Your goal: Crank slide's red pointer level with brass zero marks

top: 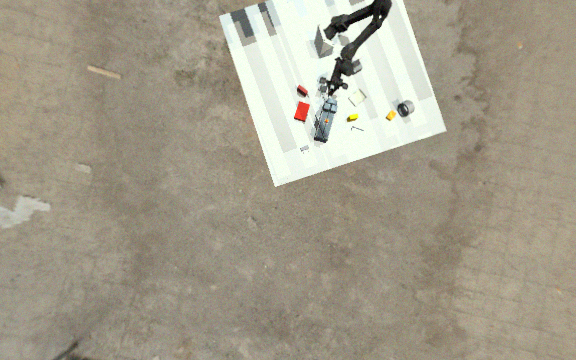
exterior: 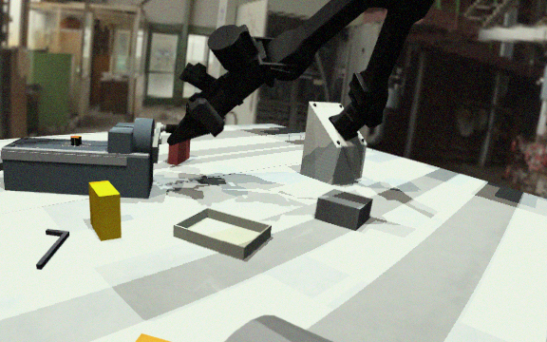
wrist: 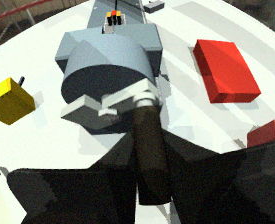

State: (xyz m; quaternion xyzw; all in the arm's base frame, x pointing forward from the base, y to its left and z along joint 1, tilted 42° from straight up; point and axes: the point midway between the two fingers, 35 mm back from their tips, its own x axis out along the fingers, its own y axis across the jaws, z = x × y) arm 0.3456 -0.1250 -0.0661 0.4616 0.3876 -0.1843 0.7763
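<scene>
Now: the red pointer 140 mm ahead of my gripper tip and 90 mm to the right of it. Round my gripper tip: flat red block (200 mm to the right, 70 mm below, 10 mm behind); then dark crank handle (20 mm above, 10 mm to the left, 10 mm behind); then yellow block (190 mm ahead, 100 mm to the left, 50 mm below).
</scene>
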